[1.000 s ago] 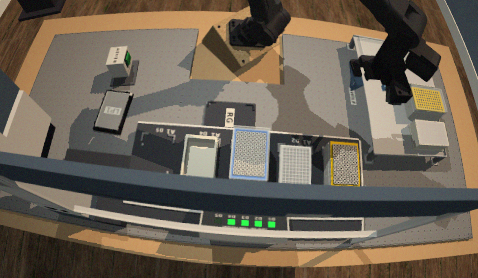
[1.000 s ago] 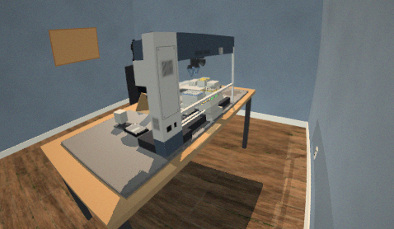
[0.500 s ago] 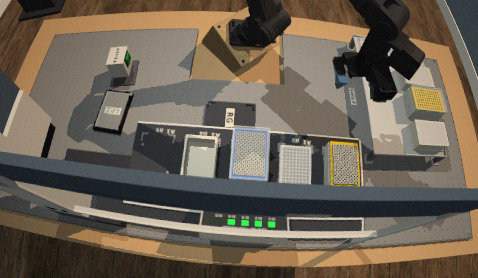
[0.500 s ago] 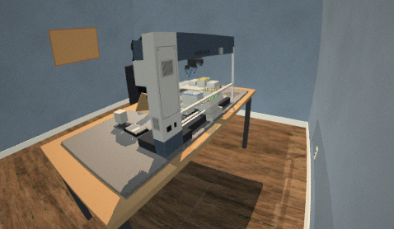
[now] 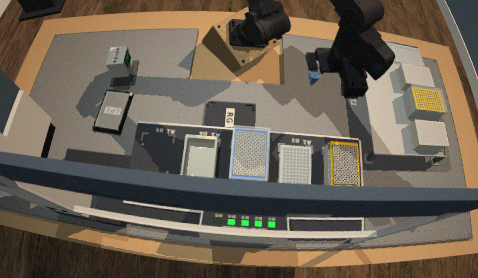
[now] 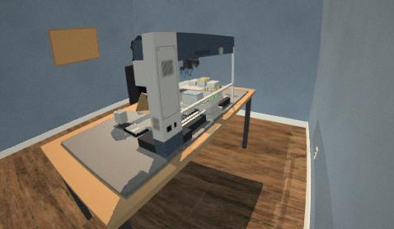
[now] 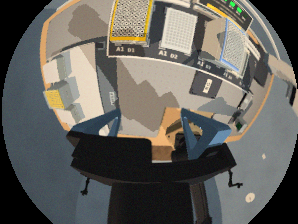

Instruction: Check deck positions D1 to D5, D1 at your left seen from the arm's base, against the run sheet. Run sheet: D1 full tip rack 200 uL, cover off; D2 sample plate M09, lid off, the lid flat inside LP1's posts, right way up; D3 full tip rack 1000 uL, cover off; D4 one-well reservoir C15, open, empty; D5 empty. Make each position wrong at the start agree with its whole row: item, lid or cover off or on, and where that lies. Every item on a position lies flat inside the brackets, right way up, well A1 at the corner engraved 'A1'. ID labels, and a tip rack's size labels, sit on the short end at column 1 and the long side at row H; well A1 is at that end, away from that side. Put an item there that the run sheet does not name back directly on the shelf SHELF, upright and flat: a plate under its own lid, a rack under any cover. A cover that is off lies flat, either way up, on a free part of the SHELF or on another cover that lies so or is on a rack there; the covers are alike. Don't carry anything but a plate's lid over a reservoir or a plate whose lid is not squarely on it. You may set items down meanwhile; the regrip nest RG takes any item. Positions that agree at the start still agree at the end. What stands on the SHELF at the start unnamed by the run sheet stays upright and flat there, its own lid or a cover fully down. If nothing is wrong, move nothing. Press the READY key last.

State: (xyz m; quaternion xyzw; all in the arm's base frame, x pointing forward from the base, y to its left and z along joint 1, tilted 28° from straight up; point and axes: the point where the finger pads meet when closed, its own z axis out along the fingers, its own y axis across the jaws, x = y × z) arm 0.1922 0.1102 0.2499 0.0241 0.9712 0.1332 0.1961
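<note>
Right now my hand is 14 cm short of the blue-framed tip rack, 21 cm to the left of it and 10 cm above it. From my hand the other things lie so: white well plate (16 cm ahead, 8 cm to the right, 16 cm below); regrip nest (2 cm behind, 24 cm to the right, 22 cm below); yellow-framed tip rack (17 cm ahead, 4 cm to the left, 13 cm below).
</note>
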